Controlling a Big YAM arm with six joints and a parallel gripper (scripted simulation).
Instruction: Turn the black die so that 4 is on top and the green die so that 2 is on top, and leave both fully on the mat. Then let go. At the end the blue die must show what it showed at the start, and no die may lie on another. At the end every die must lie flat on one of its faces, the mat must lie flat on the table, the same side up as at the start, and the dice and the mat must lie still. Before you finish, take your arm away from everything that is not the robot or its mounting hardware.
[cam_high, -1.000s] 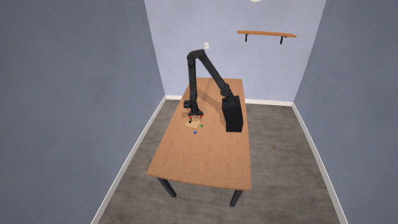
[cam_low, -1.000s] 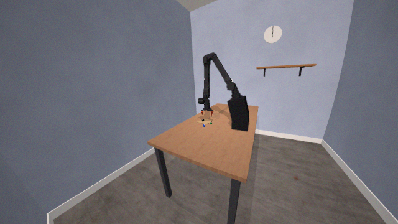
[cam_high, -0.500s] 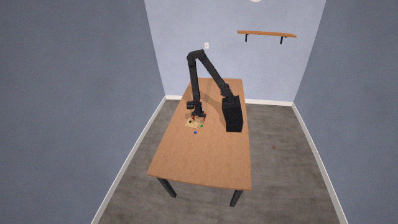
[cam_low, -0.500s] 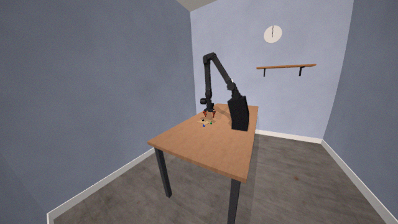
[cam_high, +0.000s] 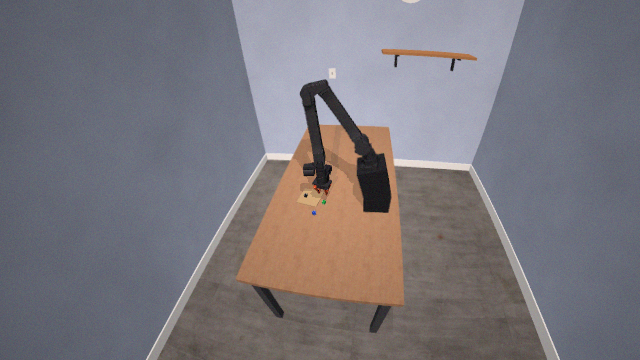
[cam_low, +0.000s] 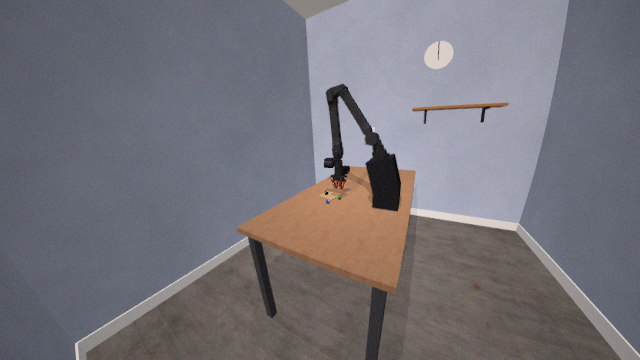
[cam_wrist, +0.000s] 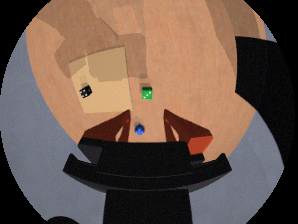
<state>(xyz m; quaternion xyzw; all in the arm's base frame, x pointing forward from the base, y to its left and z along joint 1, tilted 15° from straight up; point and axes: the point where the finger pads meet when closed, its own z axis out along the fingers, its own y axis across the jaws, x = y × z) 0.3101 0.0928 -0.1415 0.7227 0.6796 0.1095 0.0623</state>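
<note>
The green die lies 8 cm below my hand. Round my hand: black die 14 cm ahead, 8 cm below, 2 cm to the right; blue die 10 cm to the left, 8 cm below, 2 cm ahead; tan mat 11 cm ahead, 9 cm below, 2 cm to the right.
</note>
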